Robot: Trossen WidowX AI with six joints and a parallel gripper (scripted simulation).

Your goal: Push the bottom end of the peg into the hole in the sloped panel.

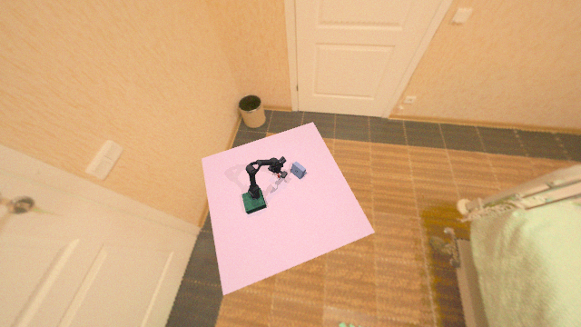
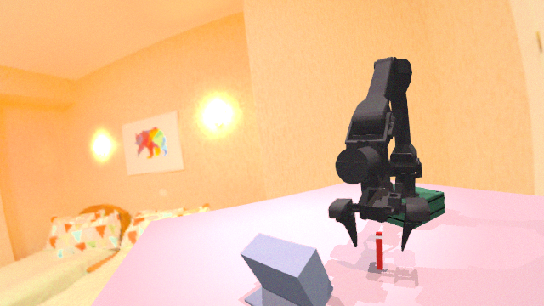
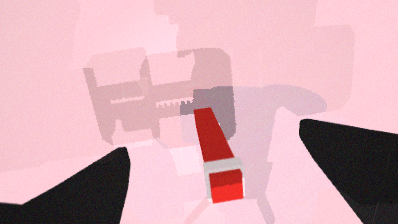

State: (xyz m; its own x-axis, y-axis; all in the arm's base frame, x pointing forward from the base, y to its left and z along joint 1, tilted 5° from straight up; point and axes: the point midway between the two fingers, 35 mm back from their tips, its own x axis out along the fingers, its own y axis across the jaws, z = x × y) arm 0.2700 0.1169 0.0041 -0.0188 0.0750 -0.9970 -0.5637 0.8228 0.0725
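Now: the red square peg 1 cm above my gripper tip. Also, from my gripper tip: grey-blue sloped panel 19 cm ahead, 4 cm to the right, 1 cm above.
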